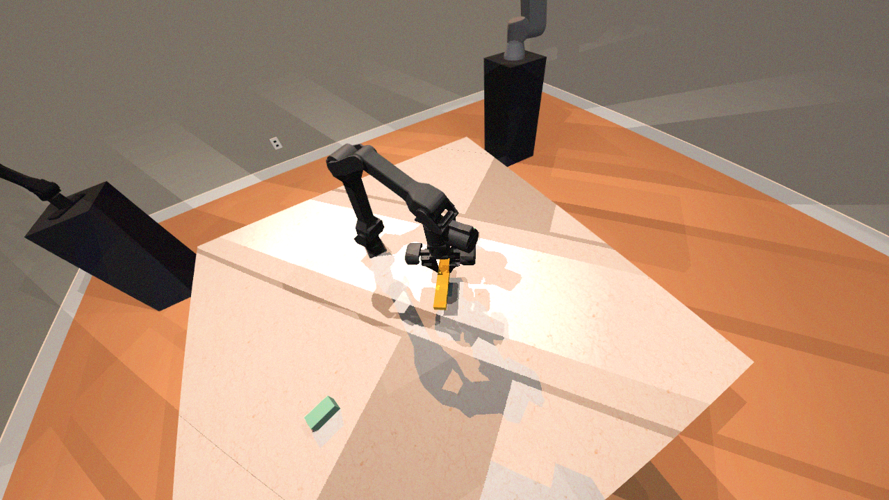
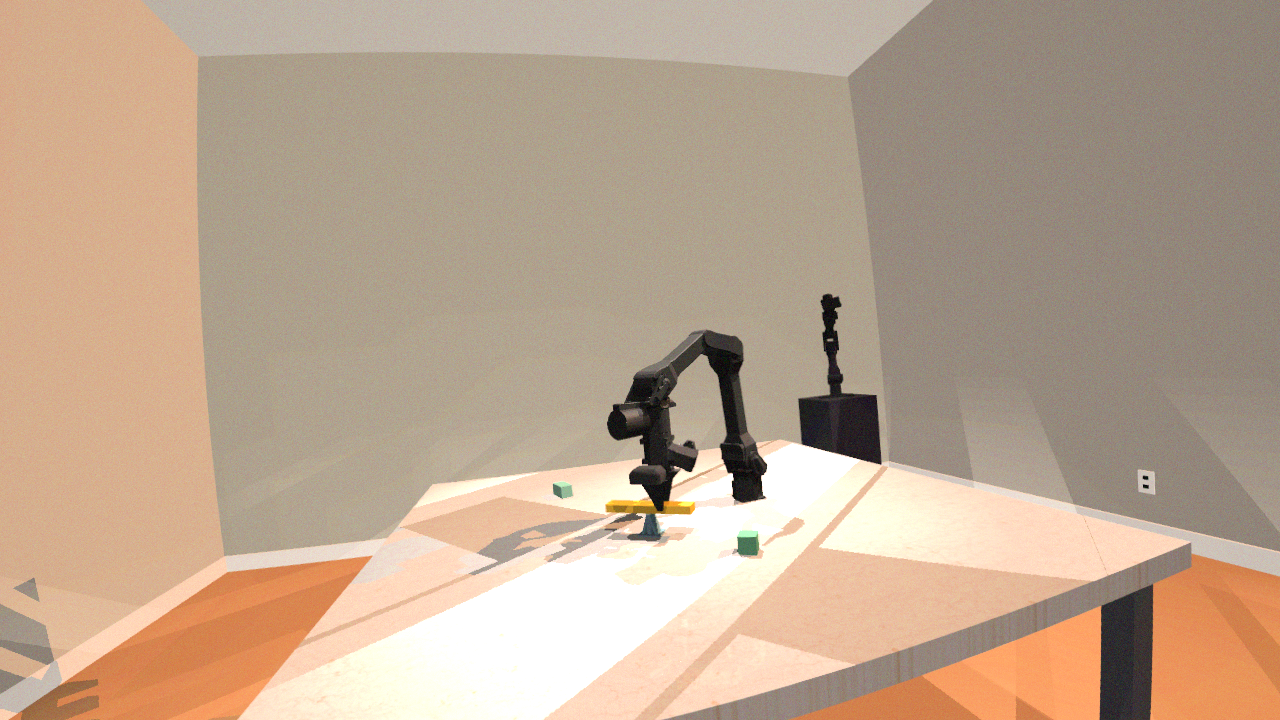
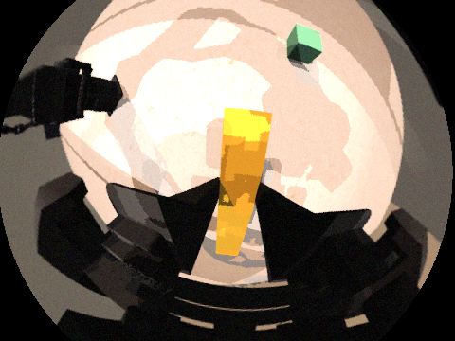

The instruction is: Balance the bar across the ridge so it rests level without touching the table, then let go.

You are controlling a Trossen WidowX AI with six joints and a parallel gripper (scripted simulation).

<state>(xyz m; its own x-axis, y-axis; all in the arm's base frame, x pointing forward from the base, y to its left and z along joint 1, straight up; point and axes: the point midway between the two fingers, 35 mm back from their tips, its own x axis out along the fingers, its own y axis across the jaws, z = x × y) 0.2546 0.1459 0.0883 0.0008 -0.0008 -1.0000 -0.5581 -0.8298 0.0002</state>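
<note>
The yellow bar lies 2 cm ahead of my gripper tip and 2 cm to the right of it. Round my gripper tip: green block (18 cm ahead, 43 cm to the right, 4 cm below).
</note>
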